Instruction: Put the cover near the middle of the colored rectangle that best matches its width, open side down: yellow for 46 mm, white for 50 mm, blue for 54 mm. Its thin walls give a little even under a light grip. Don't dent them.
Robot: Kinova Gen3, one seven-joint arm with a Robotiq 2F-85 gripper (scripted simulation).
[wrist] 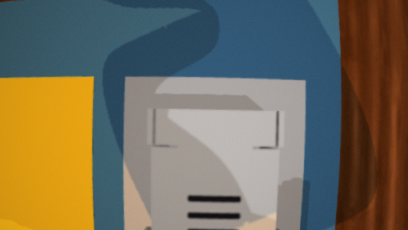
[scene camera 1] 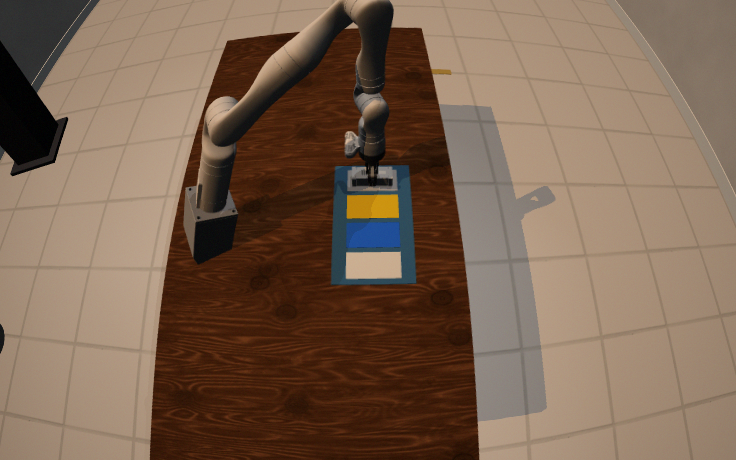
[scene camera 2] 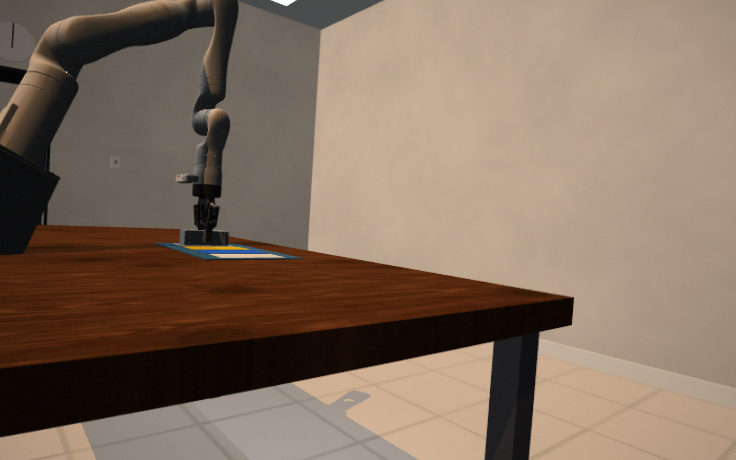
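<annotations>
In the robot's scene, a cover (wrist: 215, 170) sits 0.13 m from the lens.
</annotations>
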